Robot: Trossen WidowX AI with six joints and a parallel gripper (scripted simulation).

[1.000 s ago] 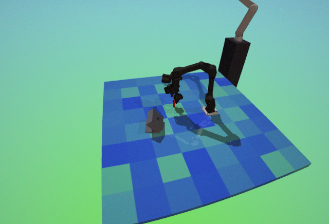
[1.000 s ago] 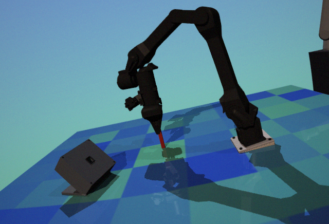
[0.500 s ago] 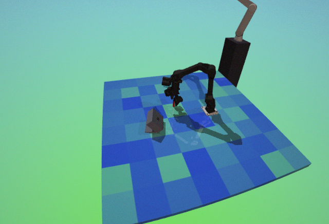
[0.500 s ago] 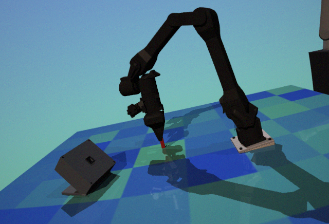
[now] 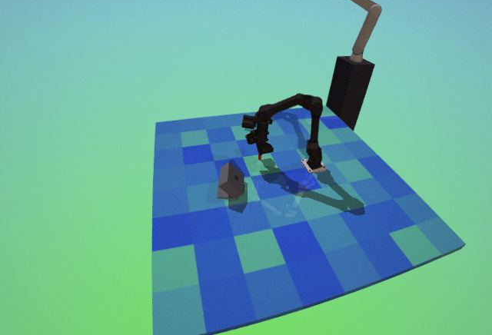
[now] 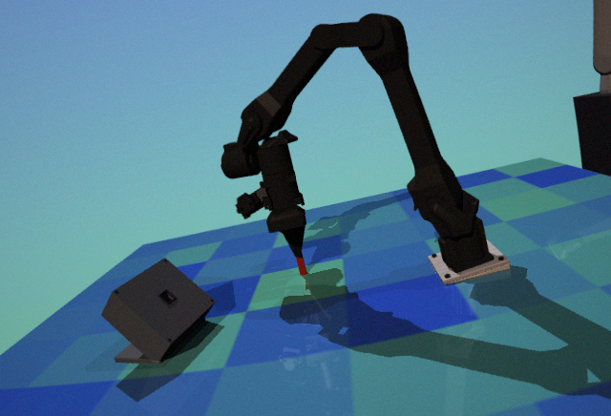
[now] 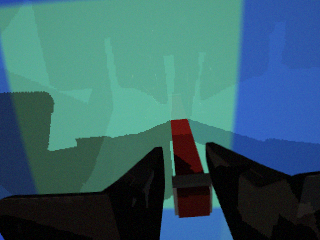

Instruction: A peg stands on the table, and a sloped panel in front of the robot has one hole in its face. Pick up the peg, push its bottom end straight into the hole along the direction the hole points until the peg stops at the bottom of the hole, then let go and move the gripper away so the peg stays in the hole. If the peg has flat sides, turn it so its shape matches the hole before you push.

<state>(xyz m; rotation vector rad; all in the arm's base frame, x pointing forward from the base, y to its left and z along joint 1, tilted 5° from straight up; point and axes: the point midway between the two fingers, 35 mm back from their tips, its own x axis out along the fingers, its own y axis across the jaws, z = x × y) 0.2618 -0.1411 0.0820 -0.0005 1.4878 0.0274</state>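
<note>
Now: gripper tip 21 cm short of the dark sloped panel, 17 cm to the right of it and 2 cm below it. Also, from my gripper tip: square-sided peg (2 cm above).
</note>
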